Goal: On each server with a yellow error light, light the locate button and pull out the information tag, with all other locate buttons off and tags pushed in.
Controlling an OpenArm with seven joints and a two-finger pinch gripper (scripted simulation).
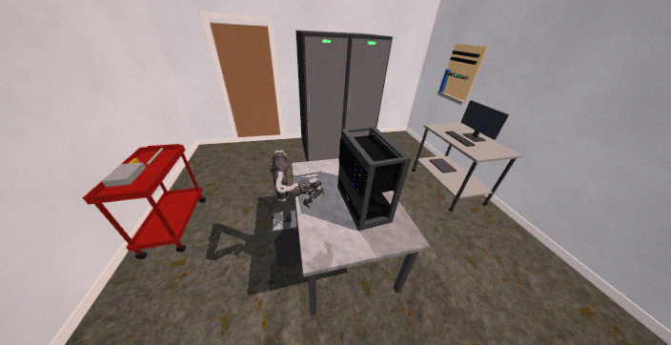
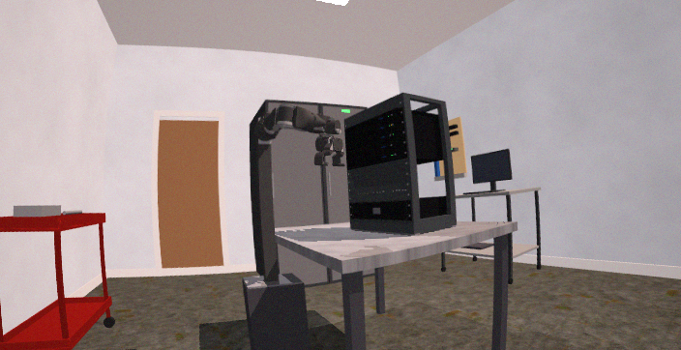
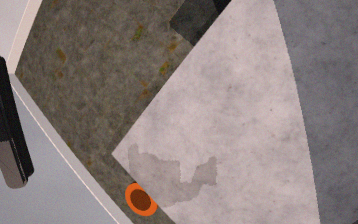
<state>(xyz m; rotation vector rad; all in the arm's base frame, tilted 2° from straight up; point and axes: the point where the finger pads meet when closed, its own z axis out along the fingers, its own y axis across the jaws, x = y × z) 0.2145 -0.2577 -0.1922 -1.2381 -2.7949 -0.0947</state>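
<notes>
Right now my hand is 300 mm short of the locate button, 60 mm below it and 20 mm to the left of it.
</notes>
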